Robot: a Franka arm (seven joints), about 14 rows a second.
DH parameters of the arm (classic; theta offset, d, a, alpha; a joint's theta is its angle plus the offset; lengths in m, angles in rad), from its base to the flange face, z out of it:
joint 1: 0 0.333 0 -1.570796
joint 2: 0 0 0 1.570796
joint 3: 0 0.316 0.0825 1.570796
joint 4: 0 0 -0.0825 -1.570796
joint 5: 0 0.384 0 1.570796
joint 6: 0 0 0.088 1.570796
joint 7: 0 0.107 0 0
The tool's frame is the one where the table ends.
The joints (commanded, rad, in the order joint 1, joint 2, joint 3, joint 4, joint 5, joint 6, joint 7), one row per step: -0.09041, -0.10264, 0.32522, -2.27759, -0.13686, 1.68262, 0.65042; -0.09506, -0.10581, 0.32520, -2.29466, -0.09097, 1.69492, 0.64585; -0.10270, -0.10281, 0.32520, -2.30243, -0.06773, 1.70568, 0.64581; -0.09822, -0.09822, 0.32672, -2.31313, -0.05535, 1.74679, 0.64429; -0.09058, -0.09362, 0.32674, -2.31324, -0.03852, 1.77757, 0.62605; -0.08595, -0.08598, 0.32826, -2.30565, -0.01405, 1.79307, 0.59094; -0.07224, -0.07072, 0.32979, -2.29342, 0.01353, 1.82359, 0.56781; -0.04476, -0.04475, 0.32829, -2.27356, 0.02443, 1.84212, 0.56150; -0.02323, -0.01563, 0.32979, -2.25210, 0.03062, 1.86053, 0.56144; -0.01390, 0.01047, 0.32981, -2.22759, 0.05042, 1.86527, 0.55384; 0.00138, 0.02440, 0.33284, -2.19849, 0.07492, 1.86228, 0.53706; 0.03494, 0.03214, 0.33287, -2.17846, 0.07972, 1.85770, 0.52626; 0.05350, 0.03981, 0.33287, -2.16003, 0.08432, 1.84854, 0.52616
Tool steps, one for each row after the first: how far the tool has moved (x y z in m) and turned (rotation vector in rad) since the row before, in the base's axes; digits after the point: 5 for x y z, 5 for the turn. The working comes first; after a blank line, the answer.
Tool pose at each row, in the base's axes (x y z in m, rotation vector in rad; the steps are taken from these numbers as rounded here): 0.43112, 0.09006, 0.36846, 2.68549, -0.51032, -0.53291; 0.42698, 0.09142, 0.36294, 2.71387, -0.53839, -0.56940; 0.42636, 0.09007, 0.35876, 2.72828, -0.56305, -0.58836; 0.42789, 0.09441, 0.35375, 2.75614, -0.56157, -0.56599; 0.43083, 0.10024, 0.35264, 2.79348, -0.53950, -0.54900; 0.43403, 0.10609, 0.35277, 2.83533, -0.50091, -0.55320; 0.43955, 0.11701, 0.35211, 2.88436, -0.46808, -0.54048; 0.44468, 0.13169, 0.34941, 2.91070, -0.42846, -0.53329; 0.45033, 0.14508, 0.34576, 2.93088, -0.39843, -0.52562; 0.45652, 0.15324, 0.34395, 2.95539, -0.38793, -0.53975; 0.46120, 0.16608, 0.34914, 2.98877, -0.35442, -0.54386; 0.46036, 0.18372, 0.35342, 3.00282, -0.29051, -0.53699; 0.46078, 0.19415, 0.35689, 3.00895, -0.26424, -0.53851

-0.00414, 0.00136, -0.00552, 0.03799, 0.01062, -0.02623; -0.00062, -0.00135, -0.00418, 0.01988, 0.00399, -0.02049; 0.00153, 0.00434, -0.00501, 0.01889, -0.02232, 0.00293; 0.00294, 0.00583, -0.00111, 0.02895, -0.01907, 0.01585; 0.00320, 0.00585, 0.00013, 0.03926, -0.00529, 0.02399; 0.00552, 0.01092, -0.00066, 0.04187, -0.01839, 0.02068; 0.00513, 0.01468, -0.00270, 0.02233, -0.00831, 0.02557; 0.00565, 0.01339, -0.00365, 0.01693, -0.00775, 0.01926; 0.00619, 0.00816, -0.00181, 0.02687, 0.00355, 0.00405; 0.00468, 0.01284, 0.00519, 0.03294, -0.00364, 0.01895; -0.00084, 0.01764, 0.00428, 0.01279, -0.00493, 0.04094; 0.00042, 0.01043, 0.00347, 0.00697, 0.00057, 0.01643
